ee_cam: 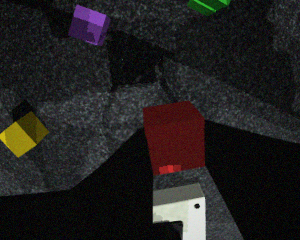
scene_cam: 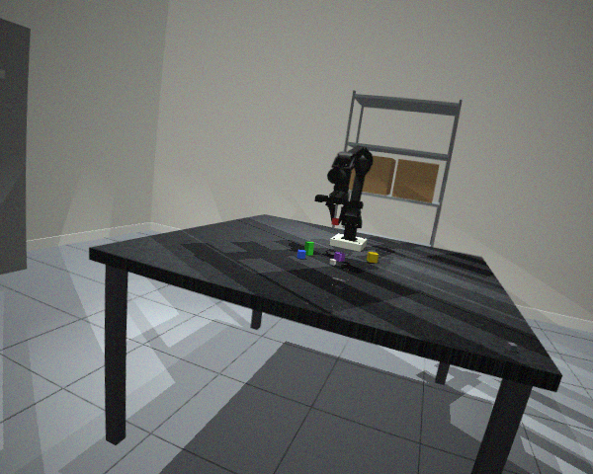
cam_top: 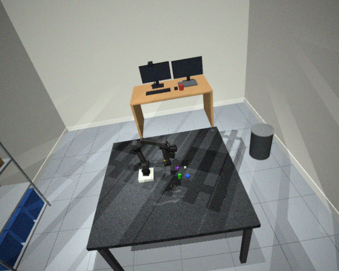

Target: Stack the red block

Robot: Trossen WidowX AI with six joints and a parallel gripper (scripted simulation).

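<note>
The blue block lies 17 cm ahead of my gripper tip, 6 cm to the right of it and 12 cm below it. From my gripper tip the other things lie so: red block 1 cm above; then purple block 7 cm ahead, 6 cm to the left, 12 cm below; then small white block 14 cm ahead, 6 cm to the left, 12 cm below.
</note>
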